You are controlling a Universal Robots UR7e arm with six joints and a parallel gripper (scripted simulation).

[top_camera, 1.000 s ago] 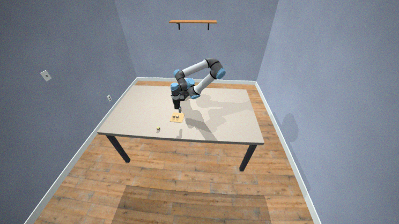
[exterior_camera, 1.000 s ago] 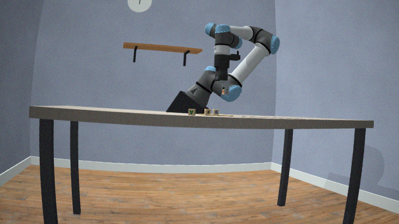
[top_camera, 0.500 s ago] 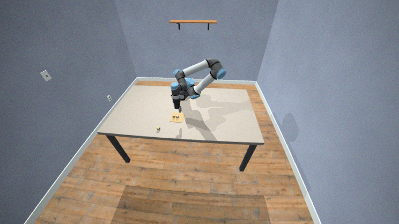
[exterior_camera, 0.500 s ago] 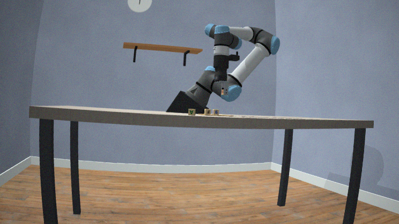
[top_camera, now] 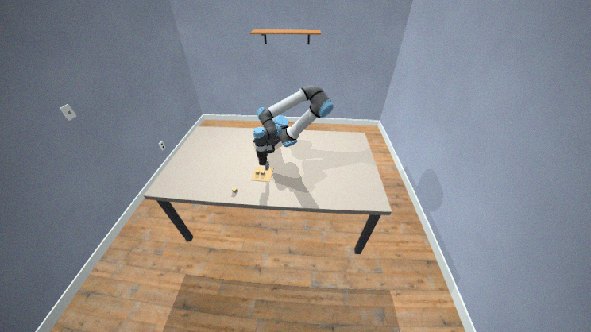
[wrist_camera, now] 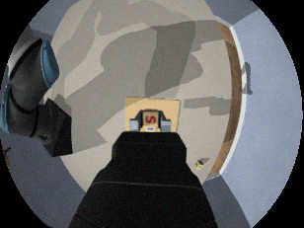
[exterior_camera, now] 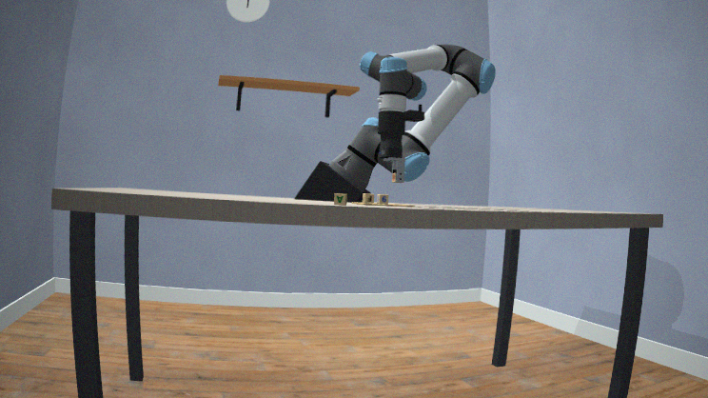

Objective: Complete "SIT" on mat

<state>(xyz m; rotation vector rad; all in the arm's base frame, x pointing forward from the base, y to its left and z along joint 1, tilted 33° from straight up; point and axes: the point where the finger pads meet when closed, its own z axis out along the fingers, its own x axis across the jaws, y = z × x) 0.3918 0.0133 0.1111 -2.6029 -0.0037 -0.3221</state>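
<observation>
The mat lies 40 mm to the right of my hand and 80 mm below it. Also, from my hand: orange block: 10 mm below.
</observation>
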